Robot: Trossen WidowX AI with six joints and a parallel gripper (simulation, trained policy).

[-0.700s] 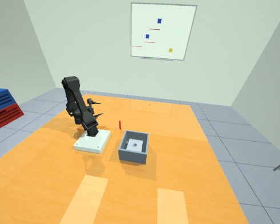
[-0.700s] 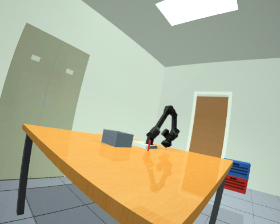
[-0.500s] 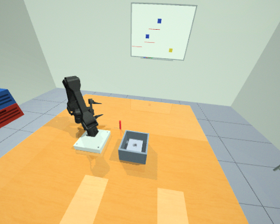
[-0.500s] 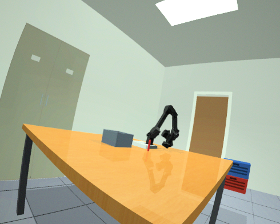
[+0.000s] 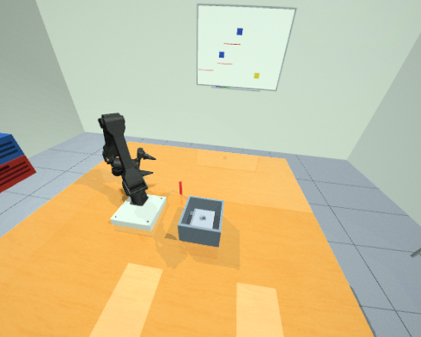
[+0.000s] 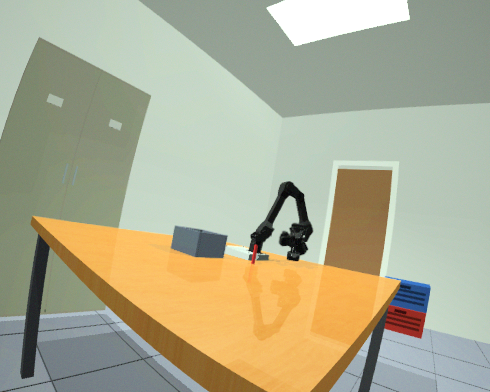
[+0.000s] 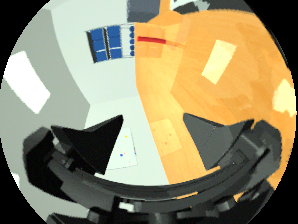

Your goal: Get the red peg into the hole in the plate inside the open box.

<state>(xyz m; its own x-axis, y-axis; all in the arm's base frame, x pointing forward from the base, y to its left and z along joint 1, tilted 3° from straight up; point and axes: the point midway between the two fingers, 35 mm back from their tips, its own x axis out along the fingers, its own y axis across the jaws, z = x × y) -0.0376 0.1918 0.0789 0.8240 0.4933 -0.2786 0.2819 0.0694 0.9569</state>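
Right now my gripper tip is 180 mm short of the red peg, 100 mm to the left of it and 50 mm above it. Also, from my gripper tip: grey plate: 330 mm ahead, 280 mm to the right, 40 mm below; then grey box: 330 mm ahead, 280 mm to the right, 60 mm below.
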